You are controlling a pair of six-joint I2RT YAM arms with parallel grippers.
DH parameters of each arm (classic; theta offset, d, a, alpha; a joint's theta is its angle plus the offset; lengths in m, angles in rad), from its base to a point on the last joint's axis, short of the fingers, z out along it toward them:
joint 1: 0 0.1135 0.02 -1.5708
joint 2: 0 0 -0.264 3.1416
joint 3: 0.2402 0 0.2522 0
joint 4: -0.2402 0 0.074 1.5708
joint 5: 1.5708 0 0 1.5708
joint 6: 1.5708 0.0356 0 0
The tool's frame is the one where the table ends.
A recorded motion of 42 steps. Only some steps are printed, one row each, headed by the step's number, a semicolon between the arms.
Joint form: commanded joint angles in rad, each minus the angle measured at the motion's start. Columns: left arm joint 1, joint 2, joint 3, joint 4, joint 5, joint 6; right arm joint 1, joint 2, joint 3, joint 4, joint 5, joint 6.
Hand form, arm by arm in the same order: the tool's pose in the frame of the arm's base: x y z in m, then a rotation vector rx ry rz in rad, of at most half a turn. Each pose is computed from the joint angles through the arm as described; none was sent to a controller.
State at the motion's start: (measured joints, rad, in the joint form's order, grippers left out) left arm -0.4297 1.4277 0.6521 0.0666 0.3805 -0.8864; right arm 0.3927 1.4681 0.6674 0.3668 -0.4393 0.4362
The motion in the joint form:
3: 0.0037 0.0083 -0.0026 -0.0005 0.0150 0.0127; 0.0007 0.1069 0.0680 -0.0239 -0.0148 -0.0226
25: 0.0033 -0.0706 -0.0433 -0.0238 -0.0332 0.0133; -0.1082 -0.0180 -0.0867 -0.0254 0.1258 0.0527
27: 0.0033 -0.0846 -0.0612 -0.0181 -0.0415 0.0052; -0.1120 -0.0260 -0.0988 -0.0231 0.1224 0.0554
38: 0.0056 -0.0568 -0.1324 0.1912 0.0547 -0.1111; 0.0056 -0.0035 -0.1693 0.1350 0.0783 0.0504
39: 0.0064 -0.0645 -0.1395 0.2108 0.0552 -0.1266; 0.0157 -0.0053 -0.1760 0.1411 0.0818 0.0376
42: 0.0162 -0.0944 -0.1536 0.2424 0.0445 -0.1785; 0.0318 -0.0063 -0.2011 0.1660 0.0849 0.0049
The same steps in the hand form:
3: 0.2496 -0.1283 0.1736 -0.3309 2.4667 -1.0745; 0.2919 0.1381 0.1847 -0.2721 2.1381 0.9529
25: 0.2373 -0.1211 0.1791 -0.3498 2.4382 -1.0289; 0.2707 0.0906 0.1728 0.0253 2.1708 0.7849
27: 0.2339 -0.1193 0.1775 -0.3638 2.4344 -1.0242; 0.2683 0.0889 0.1716 0.0307 2.1727 0.7875
38: 0.2329 -0.1216 0.1681 -0.4047 2.3626 -1.2248; 0.2500 0.1188 0.1604 -0.1447 2.1246 0.9083
39: 0.2323 -0.1211 0.1696 -0.4140 2.3437 -1.2408; 0.2477 0.1208 0.1596 -0.1669 2.1209 0.9034
42: 0.2311 -0.1175 0.1754 -0.4695 2.2918 -1.2708; 0.2419 0.1229 0.1551 -0.2163 2.1124 0.8907

